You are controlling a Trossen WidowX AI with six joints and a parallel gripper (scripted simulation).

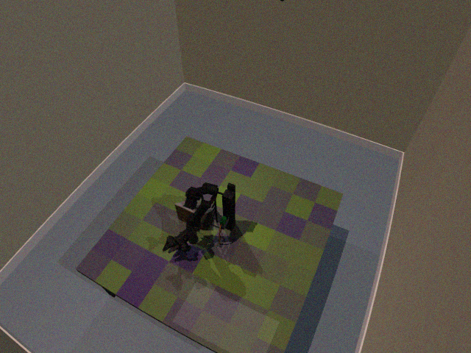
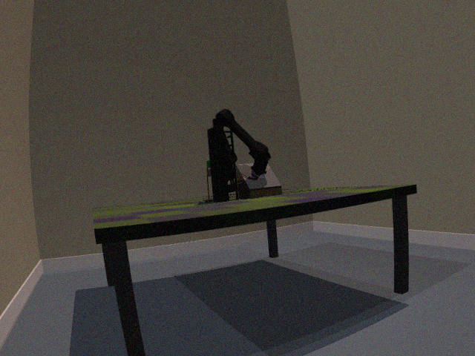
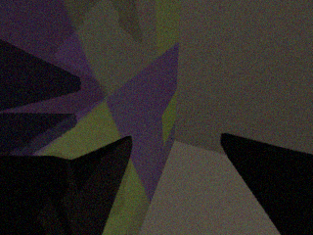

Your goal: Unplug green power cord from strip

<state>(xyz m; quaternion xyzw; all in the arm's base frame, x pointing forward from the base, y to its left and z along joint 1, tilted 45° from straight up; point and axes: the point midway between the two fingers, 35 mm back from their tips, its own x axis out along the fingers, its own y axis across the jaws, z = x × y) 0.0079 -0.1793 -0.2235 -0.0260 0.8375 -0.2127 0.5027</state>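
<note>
The green plug is 26 cm ahead of my gripper tip, 28 cm to the left of it and 10 cm above it.
</note>
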